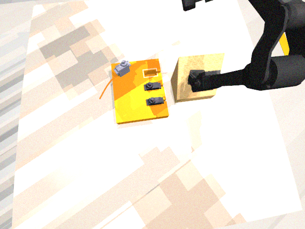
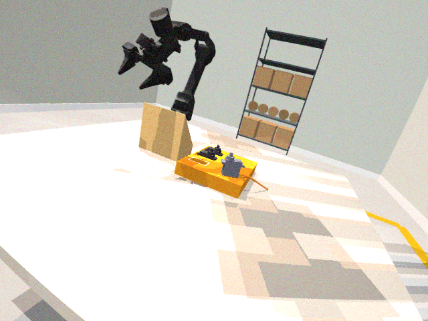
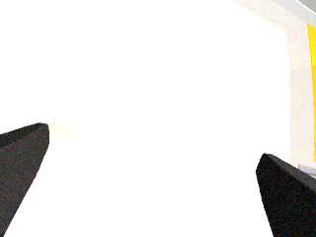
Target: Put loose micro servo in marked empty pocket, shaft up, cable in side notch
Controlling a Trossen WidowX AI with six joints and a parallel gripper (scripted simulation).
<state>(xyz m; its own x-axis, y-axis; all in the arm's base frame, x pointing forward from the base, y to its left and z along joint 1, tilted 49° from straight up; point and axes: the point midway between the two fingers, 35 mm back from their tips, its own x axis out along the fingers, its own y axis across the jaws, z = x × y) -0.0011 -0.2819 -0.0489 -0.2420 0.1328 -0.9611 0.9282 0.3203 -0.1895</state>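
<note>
Right now my gripper tip is 32 cm short of the yellow deck, 25 cm to the right of it and 25 cm above it.
</note>
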